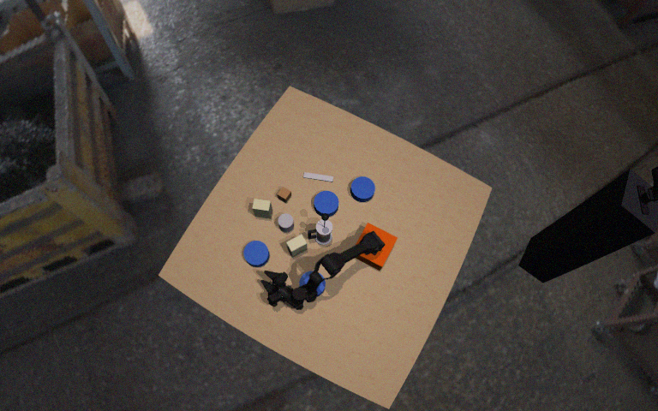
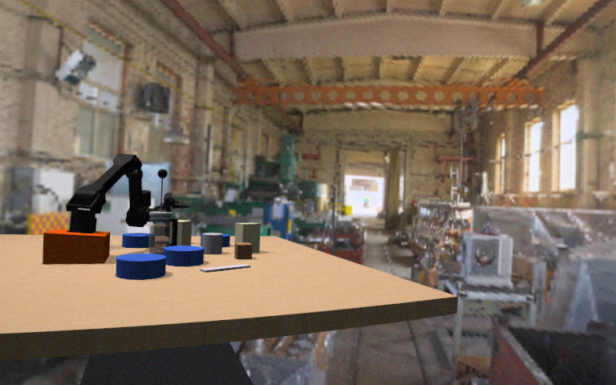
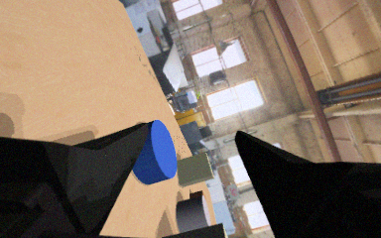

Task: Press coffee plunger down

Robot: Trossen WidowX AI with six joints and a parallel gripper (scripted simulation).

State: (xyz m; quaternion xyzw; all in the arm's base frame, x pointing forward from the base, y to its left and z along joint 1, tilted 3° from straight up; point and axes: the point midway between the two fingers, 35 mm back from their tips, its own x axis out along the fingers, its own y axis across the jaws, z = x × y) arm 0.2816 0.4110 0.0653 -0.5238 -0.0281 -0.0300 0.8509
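My gripper tip is 80 mm past the coffee press, 330 mm to the left of it and 20 mm below it. Also, from my gripper tip: brown cube: 180 mm ahead, 400 mm to the right, 100 mm below; white strip: 110 mm ahead, 580 mm to the right, 120 mm below.
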